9 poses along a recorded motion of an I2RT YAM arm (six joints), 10 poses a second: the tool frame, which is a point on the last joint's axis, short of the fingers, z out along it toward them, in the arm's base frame.
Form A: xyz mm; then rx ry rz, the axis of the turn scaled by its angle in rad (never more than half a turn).
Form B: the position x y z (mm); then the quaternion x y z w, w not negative. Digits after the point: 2 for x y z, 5 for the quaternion.
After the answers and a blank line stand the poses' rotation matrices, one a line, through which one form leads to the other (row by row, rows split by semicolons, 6 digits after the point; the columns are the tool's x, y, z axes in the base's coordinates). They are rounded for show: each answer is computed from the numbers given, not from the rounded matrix.
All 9 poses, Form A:
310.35 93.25 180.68 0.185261 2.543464 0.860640
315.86 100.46 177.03 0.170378 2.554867 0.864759
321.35 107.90 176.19 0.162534 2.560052 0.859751
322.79 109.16 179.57 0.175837 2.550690 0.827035
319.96 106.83 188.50 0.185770 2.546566 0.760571
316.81 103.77 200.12 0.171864 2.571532 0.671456
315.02 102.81 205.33 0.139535 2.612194 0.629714
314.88 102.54 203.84 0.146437 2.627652 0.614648
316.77 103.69 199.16 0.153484 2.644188 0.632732
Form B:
310.35 93.25 180.68 0.06710 0.92117 0.31170 0.22315
315.86 100.46 177.03 0.06153 0.92265 0.31229 0.21773
321.35 107.90 176.19 0.05865 0.92385 0.31026 0.21635
322.79 109.16 179.57 0.06375 0.92481 0.29986 0.22526
319.96 106.83 188.50 0.06775 0.92874 0.27738 0.23643
316.81 103.77 200.12 0.06269 0.93806 0.24494 0.23687
315.02 102.81 205.33 0.05055 0.94627 0.22811 0.22357
314.88 102.54 203.84 0.05288 0.94895 0.22197 0.21776
316.77 103.69 199.16 0.05513 0.94982 0.22729 0.20769

-0.891408 -0.015495 0.452937; 0.262722 0.796685 0.544307; -0.369282 0.604196 -0.706100
-0.897619 -0.022449 0.440200; 0.249529 0.797373 0.549483; -0.363339 0.603069 -0.710136
-0.899507 -0.025873 0.436139; 0.242621 0.800599 0.547884; -0.363348 0.598642 -0.713867
-0.890389 -0.017171 0.454877; 0.253013 0.812038 0.525908; -0.378407 0.583352 -0.718685
-0.879017 -0.005319 0.476761; 0.257013 0.836936 0.483200; -0.401589 0.547275 -0.734314
-0.879921 0.001583 0.475117; 0.233661 0.872148 0.429837; -0.413693 0.489239 -0.767792
-0.894924 -0.006337 0.446173; 0.197660 0.890818 0.409114; -0.400051 0.454317 -0.795962
-0.899567 0.003695 0.436768; 0.197044 0.895861 0.398254; -0.389812 0.444319 -0.806615
-0.907650 0.010324 0.419600; 0.199144 0.890604 0.408861; -0.369476 0.454663 -0.810413

